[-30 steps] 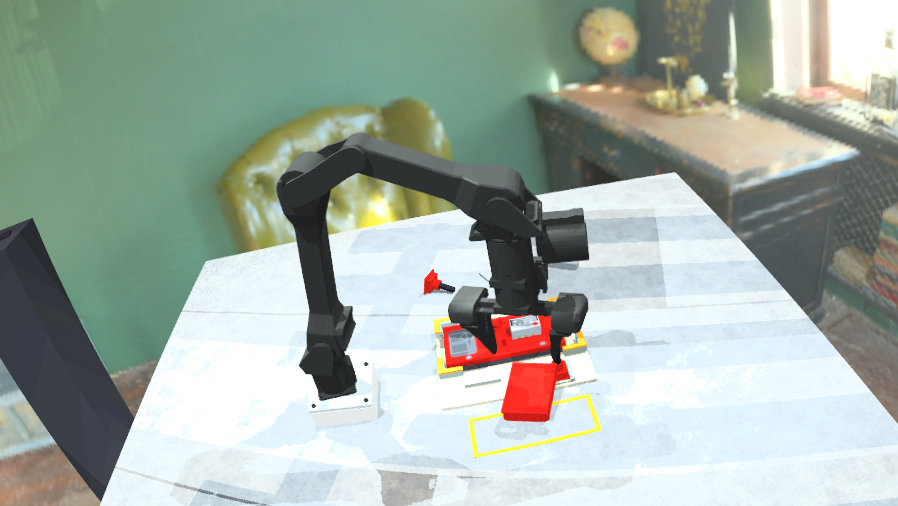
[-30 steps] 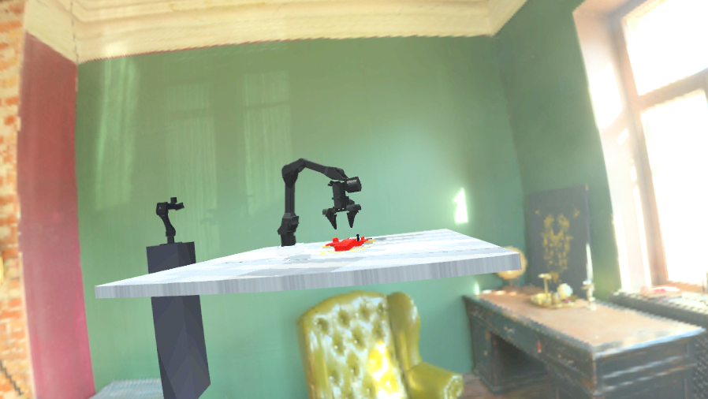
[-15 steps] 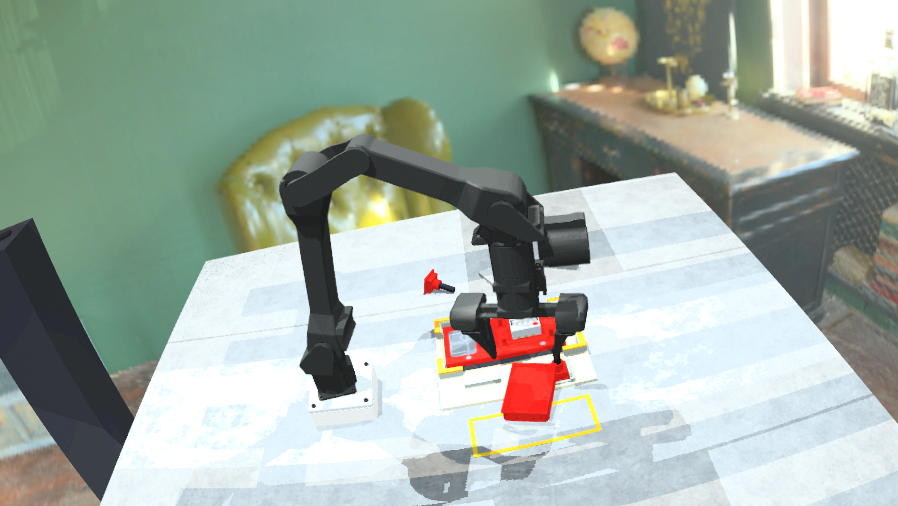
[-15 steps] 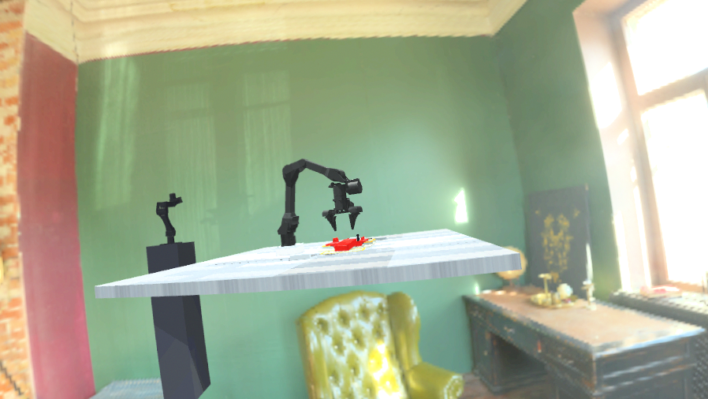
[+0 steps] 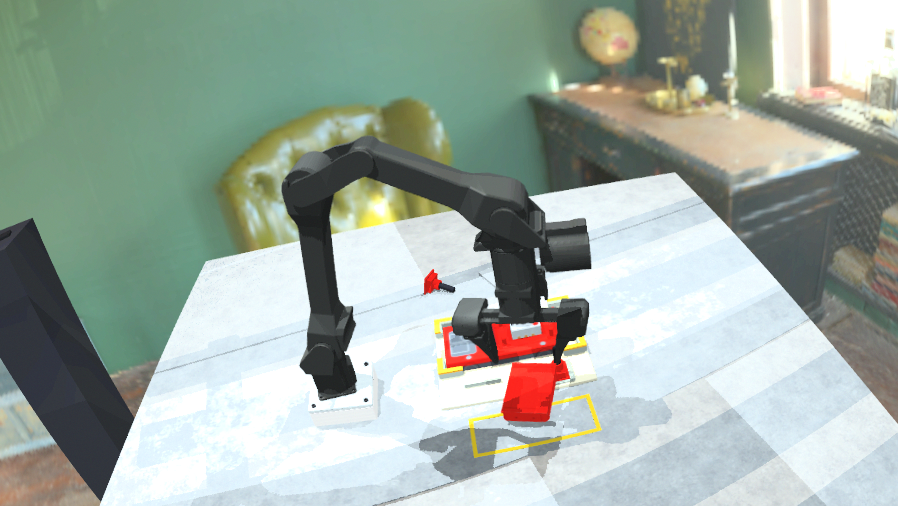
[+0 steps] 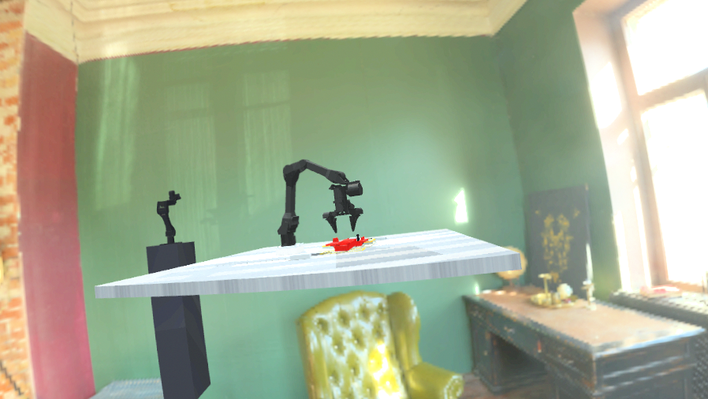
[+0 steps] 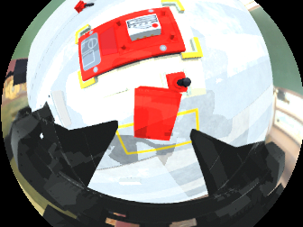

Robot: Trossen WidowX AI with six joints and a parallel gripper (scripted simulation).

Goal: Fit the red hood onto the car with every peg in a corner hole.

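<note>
My gripper tip is 5 cm above the red hood. The rest, counted from my gripper tip: black upright stick (6 cm ahead, 4 cm below, 3 cm to the left); black wheel (35 cm to the left, 12 cm ahead, 7 cm below); grey engine block (15 cm to the left, 5 cm below, 4 cm ahead).
</note>
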